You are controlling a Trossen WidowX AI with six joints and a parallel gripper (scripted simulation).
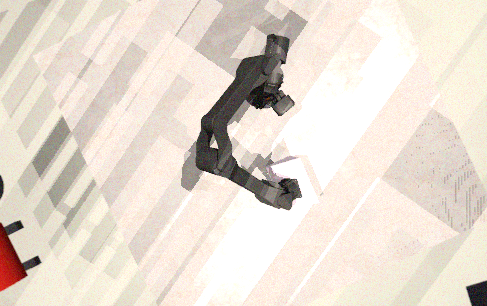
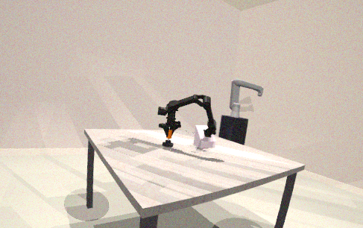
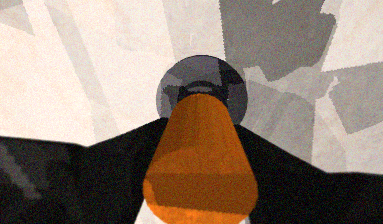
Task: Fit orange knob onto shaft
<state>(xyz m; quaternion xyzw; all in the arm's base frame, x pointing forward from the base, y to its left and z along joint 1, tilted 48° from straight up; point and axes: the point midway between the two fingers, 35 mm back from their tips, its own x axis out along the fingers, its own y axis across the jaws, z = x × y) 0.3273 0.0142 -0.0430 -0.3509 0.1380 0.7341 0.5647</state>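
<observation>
Now: the dark round pedestal 4 cm below my gripper tip. The rest, counted from my gripper tip: orange knob 3 cm above.
</observation>
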